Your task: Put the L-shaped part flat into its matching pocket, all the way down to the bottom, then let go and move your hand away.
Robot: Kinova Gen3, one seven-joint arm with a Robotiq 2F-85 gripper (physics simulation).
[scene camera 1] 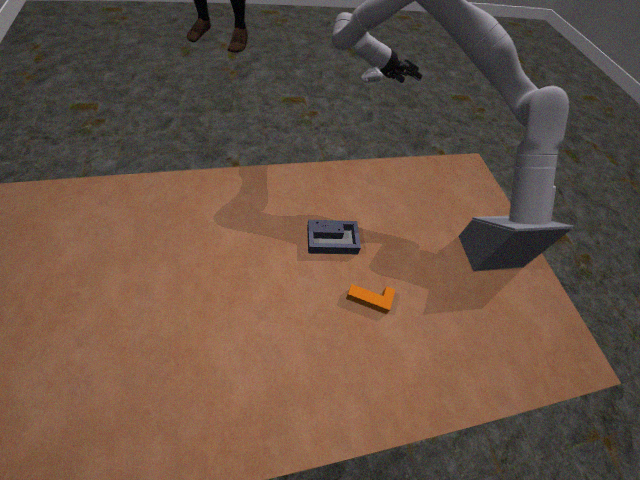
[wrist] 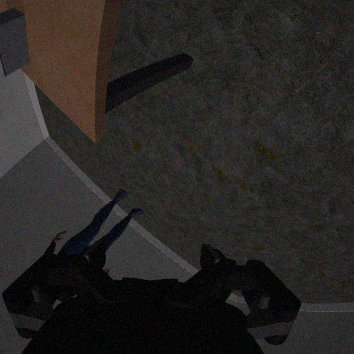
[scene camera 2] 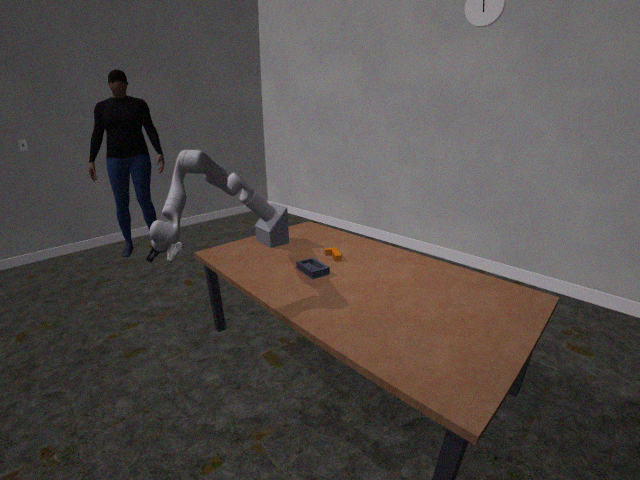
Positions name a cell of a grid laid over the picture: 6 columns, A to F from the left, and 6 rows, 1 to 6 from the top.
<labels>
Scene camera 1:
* orange L-shaped part: D4, on the table
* pocket block: D3
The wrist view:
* gripper: C5
</labels>
